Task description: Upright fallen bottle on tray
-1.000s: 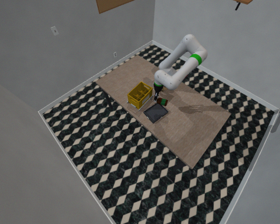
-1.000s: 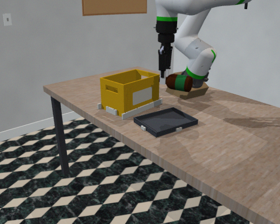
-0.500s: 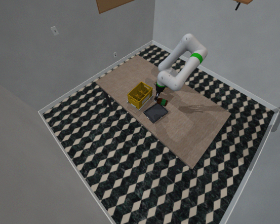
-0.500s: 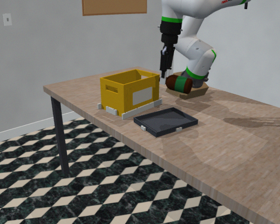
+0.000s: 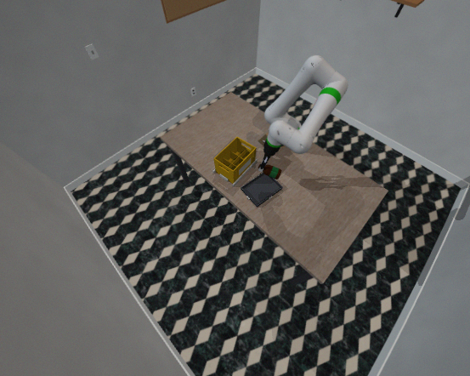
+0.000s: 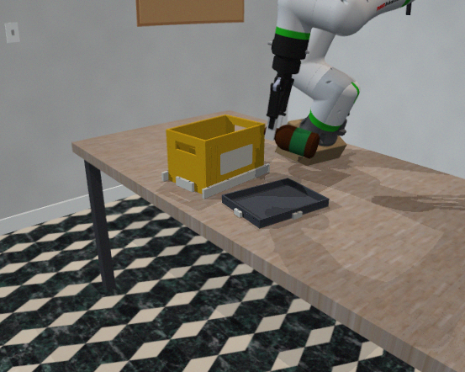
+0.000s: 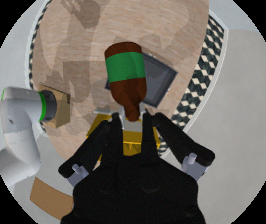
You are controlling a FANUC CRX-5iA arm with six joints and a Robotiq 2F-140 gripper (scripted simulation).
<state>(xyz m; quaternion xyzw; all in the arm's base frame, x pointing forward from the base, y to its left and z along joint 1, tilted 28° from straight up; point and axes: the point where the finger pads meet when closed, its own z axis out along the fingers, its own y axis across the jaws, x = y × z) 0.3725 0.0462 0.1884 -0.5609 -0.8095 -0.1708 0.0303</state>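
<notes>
My hand is 2 cm past the bottle, 5 cm to the right of it and 3 cm above it. Also, from my hand: yellow crate: 2 cm ahead, 24 cm to the right, 14 cm below; then dark grey tray: 3 cm ahead, 5 cm to the left, 21 cm below.
</notes>
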